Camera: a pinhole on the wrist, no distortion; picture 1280 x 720 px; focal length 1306.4 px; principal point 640.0 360.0 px. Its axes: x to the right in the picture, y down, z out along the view. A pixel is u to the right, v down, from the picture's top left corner.
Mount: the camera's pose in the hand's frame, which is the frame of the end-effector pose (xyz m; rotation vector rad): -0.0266 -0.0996 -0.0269 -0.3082 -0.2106 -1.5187
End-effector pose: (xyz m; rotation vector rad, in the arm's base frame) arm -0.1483 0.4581 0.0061 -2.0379 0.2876 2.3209
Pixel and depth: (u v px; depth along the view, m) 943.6 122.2 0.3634
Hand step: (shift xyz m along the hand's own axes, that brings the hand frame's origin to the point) -0.0686 -0.0622 0.3478
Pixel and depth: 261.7 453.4 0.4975
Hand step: 0.0299 0.2000 0.3933
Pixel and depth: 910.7 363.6 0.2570
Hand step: -0.0092 -0.0659 0.2328
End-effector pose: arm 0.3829 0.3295 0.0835 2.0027 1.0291 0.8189
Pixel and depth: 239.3 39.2 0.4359
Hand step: -0.1153 0.1666 0.3481
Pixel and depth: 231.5 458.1 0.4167
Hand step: 0.0218 0.1605 0.3218
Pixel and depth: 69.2 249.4 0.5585
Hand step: -0.0539 0.3123 0.4239
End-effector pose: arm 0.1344 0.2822 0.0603 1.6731 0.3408 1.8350
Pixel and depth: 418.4 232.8 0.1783
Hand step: -0.0354 -0.0132 0.1327
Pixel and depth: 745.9 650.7 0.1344
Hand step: 0.0112 -0.0652 0.1014
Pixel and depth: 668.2 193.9 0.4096
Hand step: -0.0555 0.0247 0.3659
